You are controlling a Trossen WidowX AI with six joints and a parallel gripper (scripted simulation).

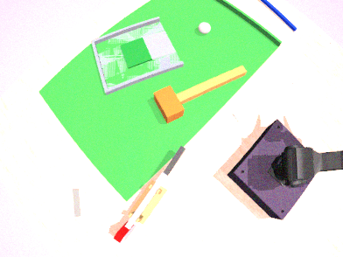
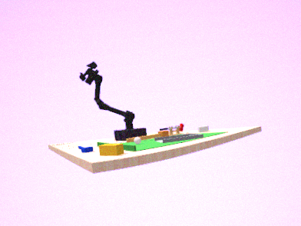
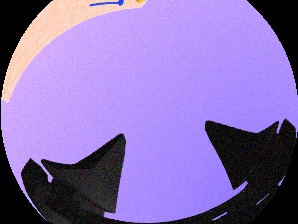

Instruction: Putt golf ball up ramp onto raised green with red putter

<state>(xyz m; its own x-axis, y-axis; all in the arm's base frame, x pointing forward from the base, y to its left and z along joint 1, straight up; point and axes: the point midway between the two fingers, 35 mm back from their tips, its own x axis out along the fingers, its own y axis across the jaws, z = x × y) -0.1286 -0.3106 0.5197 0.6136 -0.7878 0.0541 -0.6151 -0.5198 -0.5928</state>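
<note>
Right now the red putter is 32 cm ahead of my gripper tip, 61 cm to the left of it and 55 cm below it. Also, from my gripper tip: white golf ball (56 cm ahead, 10 cm to the left, 58 cm below); then blue putter (47 cm ahead, 22 cm to the right, 59 cm below); then green mat (58 cm ahead, 29 cm to the left, 60 cm below).
</note>
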